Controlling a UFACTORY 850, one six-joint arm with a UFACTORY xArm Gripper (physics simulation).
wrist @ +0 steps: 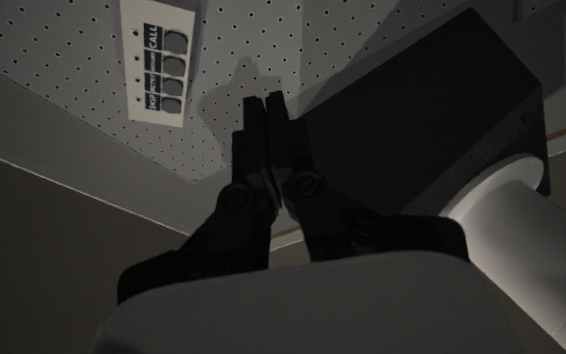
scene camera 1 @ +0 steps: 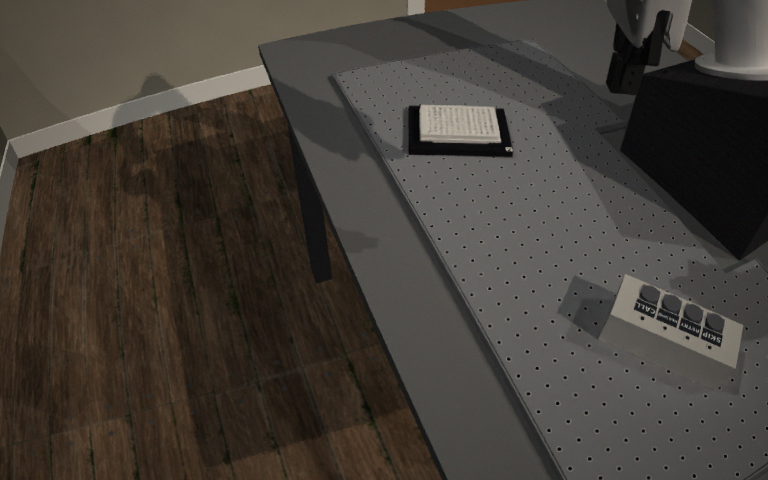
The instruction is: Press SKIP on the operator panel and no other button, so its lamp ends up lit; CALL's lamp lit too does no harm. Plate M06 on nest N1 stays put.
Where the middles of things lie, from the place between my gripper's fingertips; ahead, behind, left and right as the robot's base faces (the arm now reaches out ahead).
My gripper is now 7 cm past the operator panel [scene camera 1: 648,331], 16 cm to the right of it and 24 cm above it. Also, from my hand: pale plate [scene camera 1: 439,123] (8 cm ahead, 29 cm to the right, 25 cm below); black nest [scene camera 1: 461,149] (8 cm ahead, 29 cm to the right, 26 cm below).
